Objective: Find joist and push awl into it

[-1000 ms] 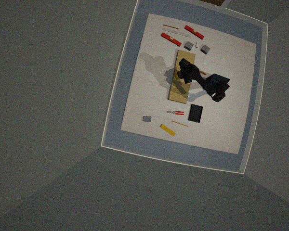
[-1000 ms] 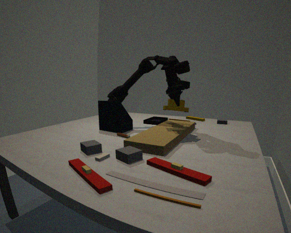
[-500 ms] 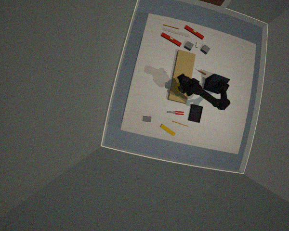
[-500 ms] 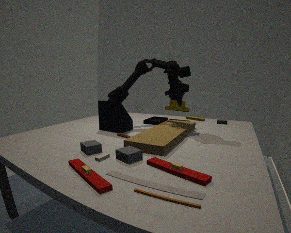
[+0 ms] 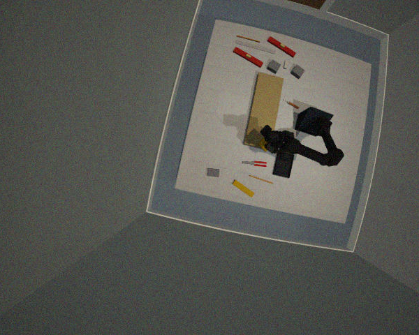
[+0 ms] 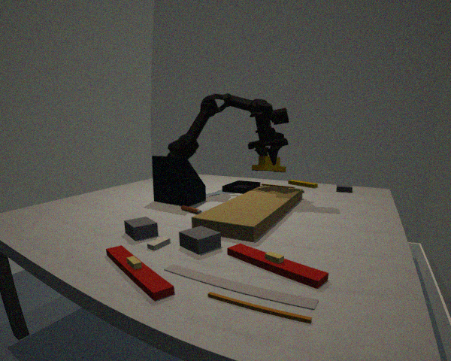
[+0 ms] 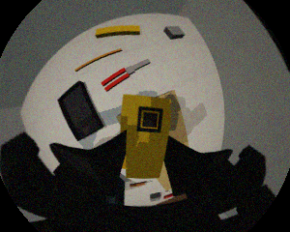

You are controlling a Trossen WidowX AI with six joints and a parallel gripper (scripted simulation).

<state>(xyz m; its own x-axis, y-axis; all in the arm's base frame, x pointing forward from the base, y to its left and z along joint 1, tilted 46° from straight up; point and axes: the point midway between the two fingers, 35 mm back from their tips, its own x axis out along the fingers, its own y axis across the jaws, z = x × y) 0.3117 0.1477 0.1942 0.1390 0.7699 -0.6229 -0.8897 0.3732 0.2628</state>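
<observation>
The black tray lies 180 mm behind my gripper tip, 90 mm to the left of it and 120 mm below it. Round my gripper tip: awl: 110 mm behind, 340 mm to the right, 120 mm below; yellow stud finder: 10 mm to the left, 20 mm above; yellow bar: 40 mm ahead, 330 mm to the left, 120 mm below.
</observation>
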